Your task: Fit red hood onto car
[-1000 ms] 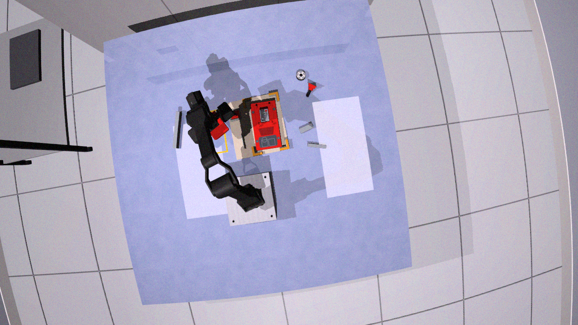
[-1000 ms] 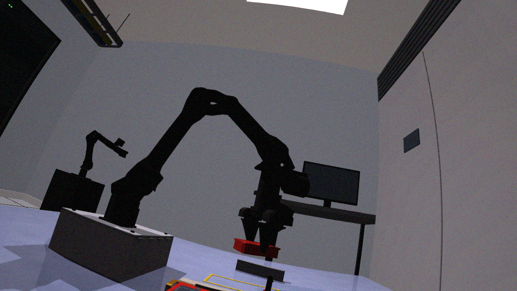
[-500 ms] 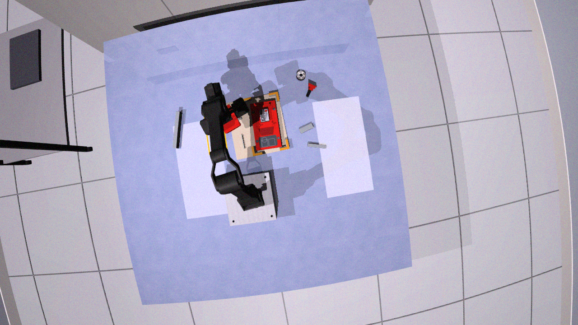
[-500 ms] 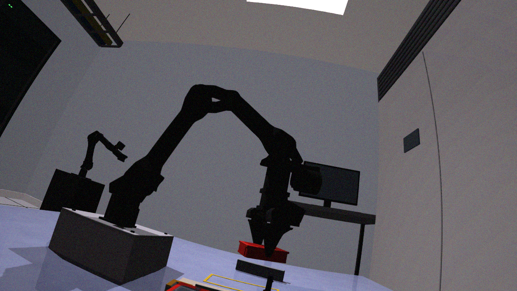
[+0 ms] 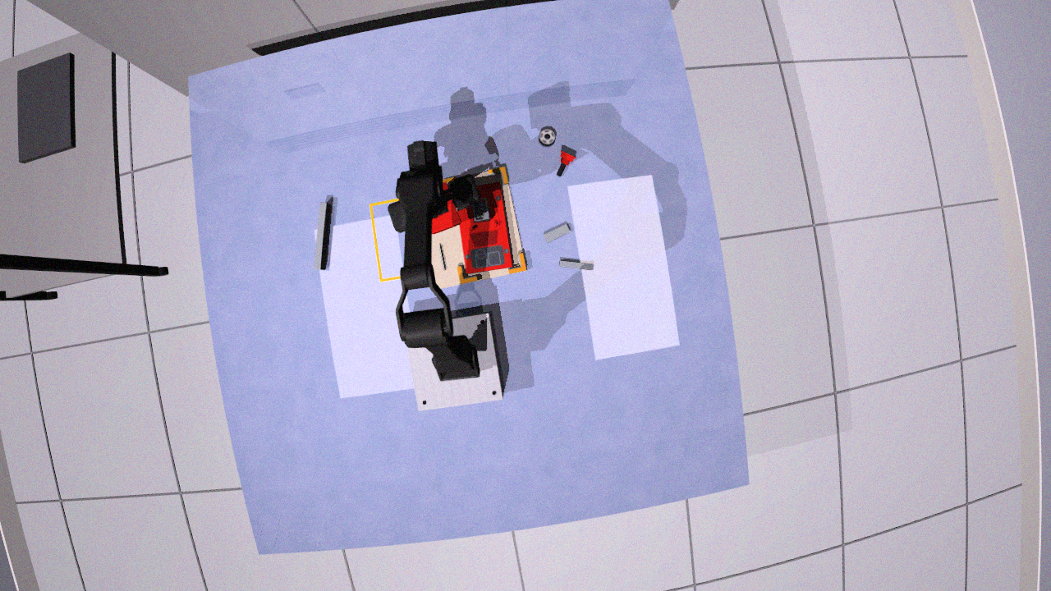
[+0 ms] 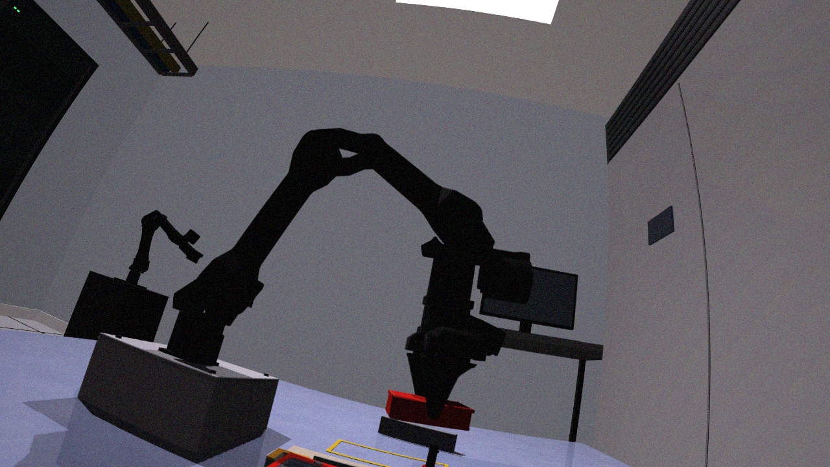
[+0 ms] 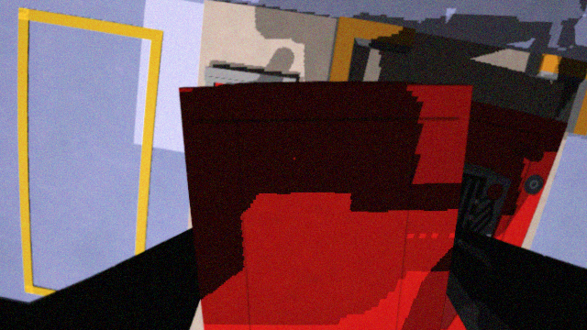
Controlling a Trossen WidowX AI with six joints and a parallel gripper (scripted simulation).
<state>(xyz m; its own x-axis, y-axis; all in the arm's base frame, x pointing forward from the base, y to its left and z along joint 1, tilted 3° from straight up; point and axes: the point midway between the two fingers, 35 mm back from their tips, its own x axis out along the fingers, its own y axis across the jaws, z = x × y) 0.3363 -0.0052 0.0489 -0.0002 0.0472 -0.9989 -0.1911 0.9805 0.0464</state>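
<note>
Now: the engine block 80 mm to the right of my gripper tip, 80 mm below it and 10 mm behind it. Round my gripper tip: wheel (270 mm to the right, 140 mm ahead, 100 mm below); then red hood (10 mm above).
</note>
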